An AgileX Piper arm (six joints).
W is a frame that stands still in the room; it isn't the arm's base.
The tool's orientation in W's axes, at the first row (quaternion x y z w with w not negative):
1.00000 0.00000 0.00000 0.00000
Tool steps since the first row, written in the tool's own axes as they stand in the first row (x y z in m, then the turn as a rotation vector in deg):
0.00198 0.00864 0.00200 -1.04 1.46 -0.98
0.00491 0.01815 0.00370 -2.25 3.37 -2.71
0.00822 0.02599 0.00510 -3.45 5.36 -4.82
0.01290 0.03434 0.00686 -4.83 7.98 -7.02
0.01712 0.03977 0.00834 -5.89 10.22 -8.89
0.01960 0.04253 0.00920 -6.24 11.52 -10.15
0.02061 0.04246 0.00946 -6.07 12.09 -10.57
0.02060 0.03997 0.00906 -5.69 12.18 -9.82
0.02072 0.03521 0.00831 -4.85 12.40 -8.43
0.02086 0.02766 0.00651 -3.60 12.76 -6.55
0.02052 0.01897 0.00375 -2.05 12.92 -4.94
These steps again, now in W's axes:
0.00198 -0.00864 -0.00200 -1.04 -1.46 0.98
0.00491 -0.01815 -0.00370 -2.25 -3.37 2.71
0.00822 -0.02599 -0.00510 -3.45 -5.36 4.82
0.01290 -0.03434 -0.00686 -4.83 -7.98 7.02
0.01712 -0.03977 -0.00834 -5.89 -10.22 8.89
0.01960 -0.04253 -0.00920 -6.24 -11.52 10.15
0.02061 -0.04246 -0.00946 -6.07 -12.09 10.57
0.02060 -0.03997 -0.00906 -5.69 -12.18 9.82
0.02072 -0.03521 -0.00831 -4.85 -12.40 8.43
0.02086 -0.02766 -0.00651 -3.60 -12.76 6.55
0.02052 -0.01897 -0.00375 -2.05 -12.92 4.94

